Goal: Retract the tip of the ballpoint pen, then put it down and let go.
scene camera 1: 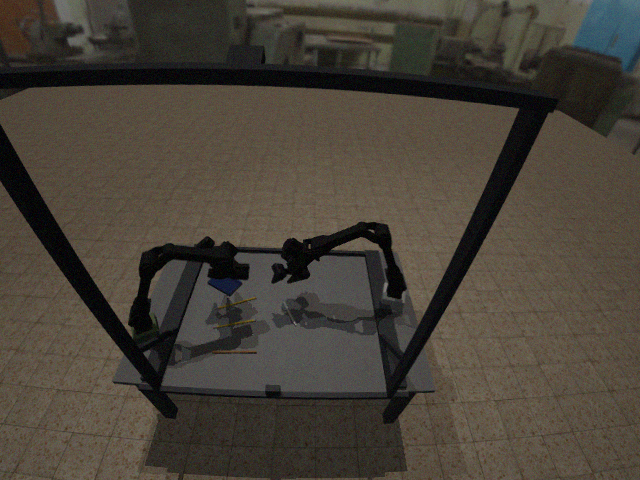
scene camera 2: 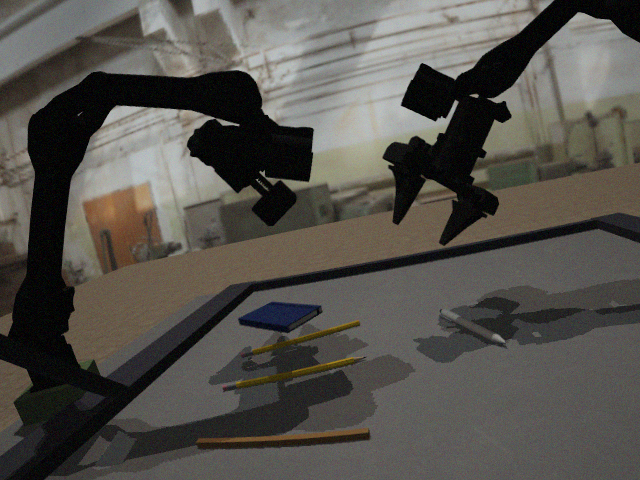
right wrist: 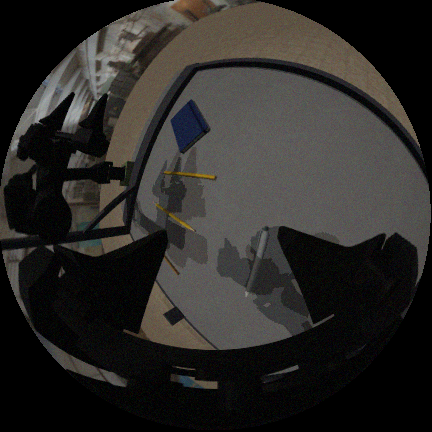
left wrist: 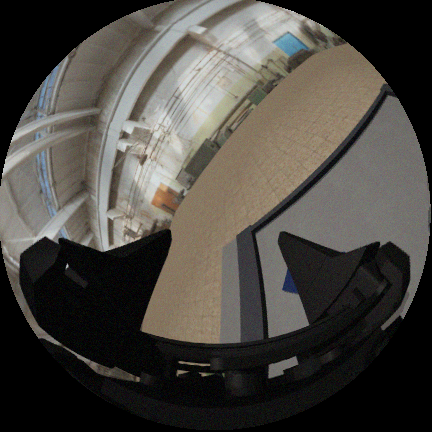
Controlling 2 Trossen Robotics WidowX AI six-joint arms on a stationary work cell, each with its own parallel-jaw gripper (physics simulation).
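Seen in the pictures: left gripper, between the fingertips: (scene camera 1: 216, 245) (scene camera 2: 246, 183) (right wrist: 88, 92) (left wrist: 226, 236); right gripper, between the fingertips: (scene camera 1: 279, 282) (scene camera 2: 419, 234) (right wrist: 223, 234); left arm's base, origin of its link: (scene camera 1: 143, 325) (right wrist: 122, 173) (left wrist: 217, 381); right arm's base, origin of its link: (scene camera 1: 394, 292).
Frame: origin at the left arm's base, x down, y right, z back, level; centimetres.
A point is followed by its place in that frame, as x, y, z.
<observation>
The white-grey ballpoint pen (scene camera 1: 290, 313) {3.0, 20.8, -57.4} (scene camera 2: 473, 327) {3.1, 21.5, -56.8} (right wrist: 258, 260) {2.9, 18.5, -57.8} lies flat on the grey table (scene camera 1: 320, 366) {4.0, 47.7, -56.4} (scene camera 2: 516, 423) {4.0, 37.5, -47.9}, its pale cone end towards the front. The views are too coarse to tell whether its writing tip is out. My right gripper (scene camera 1: 282, 282) {-8.4, 11.8, -57.1} (scene camera 2: 419, 233) {-8.4, 11.8, -57.1} (right wrist: 223, 234) {-8.4, 11.8, -57.1} is open and empty, raised above the table and apart from the pen. My left gripper (left wrist: 226, 236) {-21.5, -8.5, -38.1} (right wrist: 88, 92) {-21.5, -8.5, -38.1} is open and empty, high near the table's back left; in scene camera 2 it shows side-on. The pen does not show in the left wrist view.
A blue notebook (scene camera 1: 225, 285) {2.8, -7.4, -37.7} (scene camera 2: 276, 316) {2.8, -7.7, -37.3} (right wrist: 189, 126) {2.8, -7.6, -40.0} lies at the back left. Two yellow pencils (scene camera 2: 305, 338) {3.6, 4.4, -39.0} (scene camera 2: 297, 373) {3.5, 14.4, -34.9} lie in front of it. An orange-brown stick (scene camera 1: 235, 352) {3.4, 26.7, -29.9} (scene camera 2: 284, 439) {3.3, 26.8, -30.2} lies farther forward. A dark frame post (scene camera 1: 465, 248) {-69.9, 69.4, -72.0} rises at the right.
</observation>
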